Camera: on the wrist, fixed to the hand. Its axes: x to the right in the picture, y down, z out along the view.
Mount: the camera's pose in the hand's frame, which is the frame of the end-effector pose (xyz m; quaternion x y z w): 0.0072 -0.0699 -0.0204 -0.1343 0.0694 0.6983 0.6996
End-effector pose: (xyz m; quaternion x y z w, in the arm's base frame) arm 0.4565 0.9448 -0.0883 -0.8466 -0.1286 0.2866 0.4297
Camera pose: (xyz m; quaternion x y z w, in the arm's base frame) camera 0.4764 0.9766 -0.0255 0.7597 -0.4926 -0.4245 0.0043
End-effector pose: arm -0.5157 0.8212 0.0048 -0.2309 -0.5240 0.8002 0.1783
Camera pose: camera -0.5073 0.8675 0.0608 0.6070 0.3005 -0.5980 0.4287
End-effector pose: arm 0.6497 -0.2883 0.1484 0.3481 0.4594 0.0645 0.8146
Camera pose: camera 0.6226 -0.3273 0.0927 0.4505 0.1262 0.6999 0.5398
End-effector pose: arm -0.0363 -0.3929 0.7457 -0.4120 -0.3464 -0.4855 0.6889
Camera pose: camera -0.0994 -0.4273 0.7596 -0.5890 0.1584 0.0663 0.7897
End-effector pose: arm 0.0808 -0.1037 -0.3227 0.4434 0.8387 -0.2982 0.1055
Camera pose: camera 0.0220 -0.1167 -0.2811 0.9024 0.3245 0.0085 0.2834
